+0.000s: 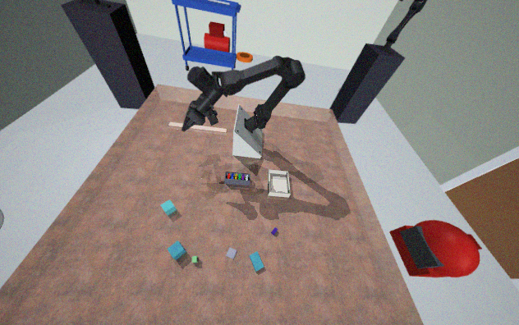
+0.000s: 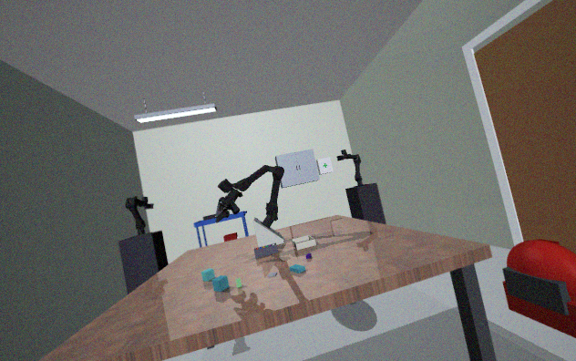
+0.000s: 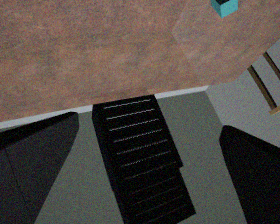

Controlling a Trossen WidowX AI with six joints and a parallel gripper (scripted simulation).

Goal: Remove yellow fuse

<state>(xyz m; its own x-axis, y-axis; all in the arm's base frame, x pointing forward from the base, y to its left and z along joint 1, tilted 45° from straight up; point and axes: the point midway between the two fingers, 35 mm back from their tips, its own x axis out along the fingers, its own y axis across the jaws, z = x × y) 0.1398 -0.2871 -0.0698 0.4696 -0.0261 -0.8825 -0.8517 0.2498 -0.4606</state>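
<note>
Right now my gripper tip is 210 mm to the right of the yellow fuse, 200 mm above it and 110 mm short of it. The rest, counted from my gripper tip: tray: 420 mm to the left, 220 mm below, 130 mm ahead.
</note>
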